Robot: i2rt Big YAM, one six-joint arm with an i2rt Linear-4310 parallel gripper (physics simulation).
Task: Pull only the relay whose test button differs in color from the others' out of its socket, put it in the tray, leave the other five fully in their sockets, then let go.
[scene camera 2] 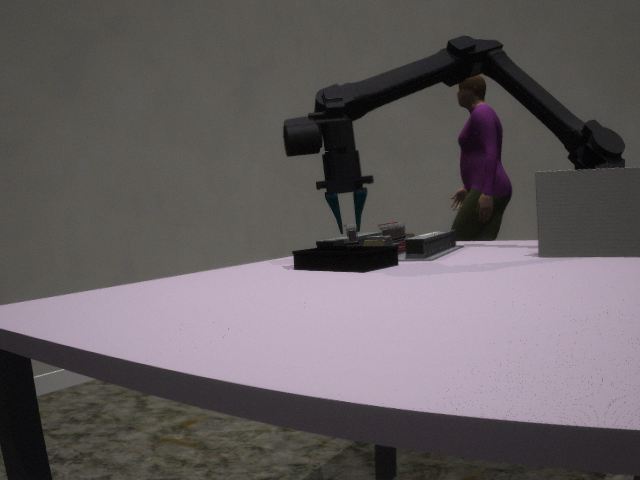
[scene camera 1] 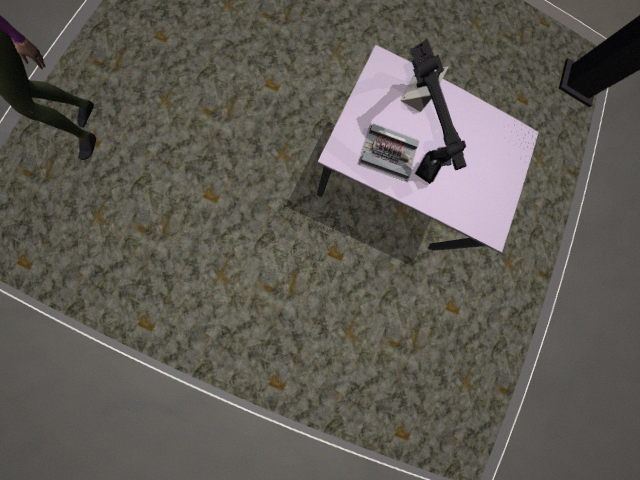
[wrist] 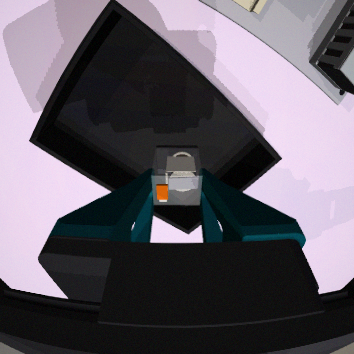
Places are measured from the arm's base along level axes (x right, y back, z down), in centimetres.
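Pixels of known places: gripper, fingertip midpoint: (scene camera 2: 350,232) (scene camera 1: 434,162) (wrist: 176,176); arm's base, origin of the base link: (scene camera 2: 605,202).
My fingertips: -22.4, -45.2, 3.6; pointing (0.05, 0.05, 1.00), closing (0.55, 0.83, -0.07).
Ahead of a thing's pixels: the offset from my fingertips to its middle, as dx, dy, dz. Level surfaces: height alone.
A clear-cased relay {+0.1, +0.0, +0.6} (wrist: 184,166) (scene camera 2: 352,233) with an orange test button is held upright between the teal fingertips. My gripper (wrist: 176,176) (scene camera 2: 349,230) is shut on this relay. The black tray {-0.1, -1.2, +4.7} (wrist: 80,65) (scene camera 2: 343,259) (scene camera 1: 424,175) lies under it; in the wrist view the relay overlaps the tray's near corner region. In scene camera 2 the relay is low, near the tray's rim height; its lower end blends into dark parts, so contact cannot be told. The other relays (scene camera 1: 388,148) (scene camera 2: 392,229) are in a row on the board; their button colors are too small to tell.
The grey relay board (scene camera 1: 383,166) (scene camera 2: 430,246) (wrist: 280,37), with slotted ducts and wires, lies beside the tray. The arm's pale base block (scene camera 2: 586,211) stands at the table's {dz +6.4} (scene camera 1: 480,175) (scene camera 2: 310,330) far side. A person (scene camera 2: 483,149) stands beyond the table.
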